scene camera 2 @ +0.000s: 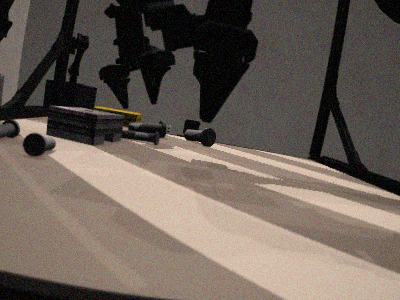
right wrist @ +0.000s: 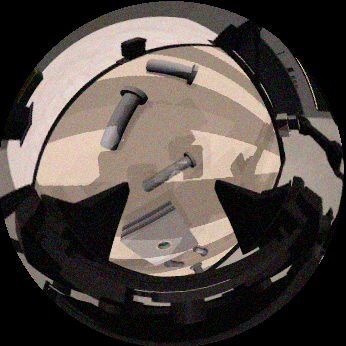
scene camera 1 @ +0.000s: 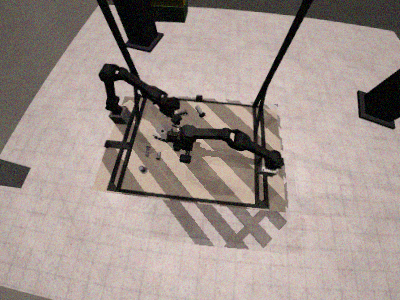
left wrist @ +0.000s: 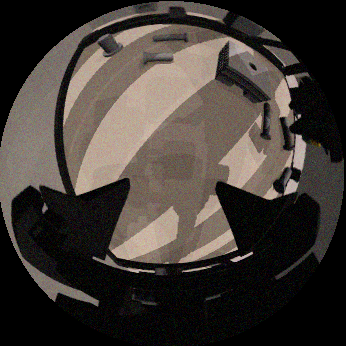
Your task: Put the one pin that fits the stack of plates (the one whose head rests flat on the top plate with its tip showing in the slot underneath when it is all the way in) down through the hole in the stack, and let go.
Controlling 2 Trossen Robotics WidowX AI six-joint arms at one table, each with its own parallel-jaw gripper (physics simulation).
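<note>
The grey stack of plates (scene camera 2: 70, 126) (left wrist: 242, 69) (right wrist: 150, 232) lies flat; its top hole looks empty. In the right wrist view a slim pin (right wrist: 167, 173) lies beside it, a thick pin (right wrist: 120, 122) farther up and another pin (right wrist: 170, 68) at the top. On the stack's other side lie a short-looking pin (left wrist: 158, 58), a slim pin (left wrist: 170, 37) and a stout pin (left wrist: 109, 45) with a wide head. My right gripper (scene camera 2: 139, 104) (right wrist: 172, 185) is open and empty, above the table near the stack. My left gripper (left wrist: 173, 184) is open and empty, above the table.
A black frame (scene camera 1: 190, 200) borders the table, with uprights at its sides. In scene camera 1 both arms reach in close to each other near the stack. Striped shadows cross the table. A yellow-edged object (scene camera 2: 120, 114) shows behind the stack in scene camera 2.
</note>
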